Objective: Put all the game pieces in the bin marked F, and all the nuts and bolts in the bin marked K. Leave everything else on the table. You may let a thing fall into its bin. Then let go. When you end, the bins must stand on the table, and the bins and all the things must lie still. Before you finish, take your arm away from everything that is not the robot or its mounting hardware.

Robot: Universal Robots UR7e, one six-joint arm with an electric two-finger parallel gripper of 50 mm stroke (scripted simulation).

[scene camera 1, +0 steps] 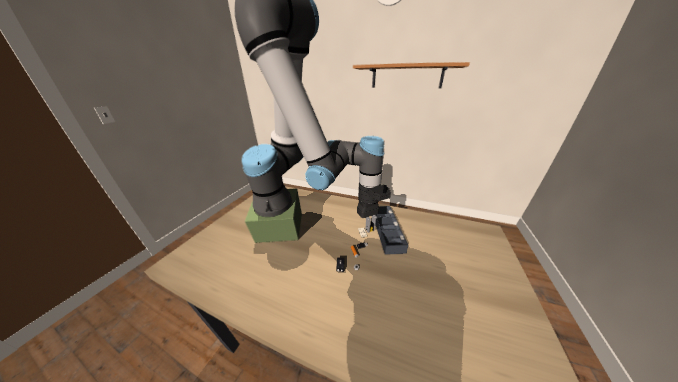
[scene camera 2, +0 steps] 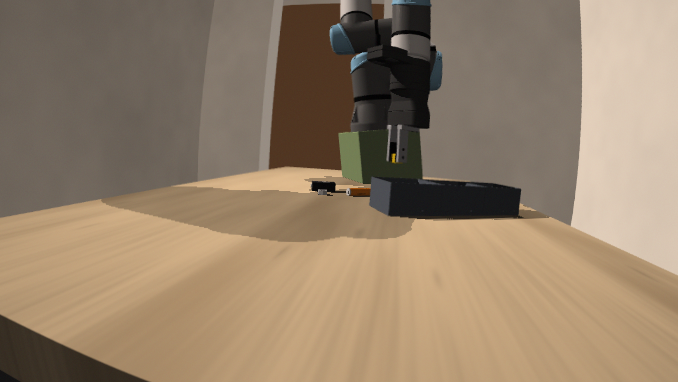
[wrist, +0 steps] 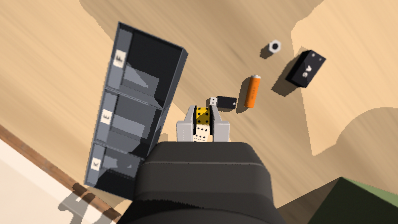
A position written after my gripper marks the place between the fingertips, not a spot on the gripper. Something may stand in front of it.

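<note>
Scene camera 1: dark bin row point(scene camera 1: 386, 223). Scene camera 2: my gripper point(scene camera 2: 396, 162), dark bin row point(scene camera 2: 403, 198). Wrist view: black 9V battery point(wrist: 308, 64), dark bin row point(wrist: 143, 68), my gripper point(wrist: 203, 114).
</note>
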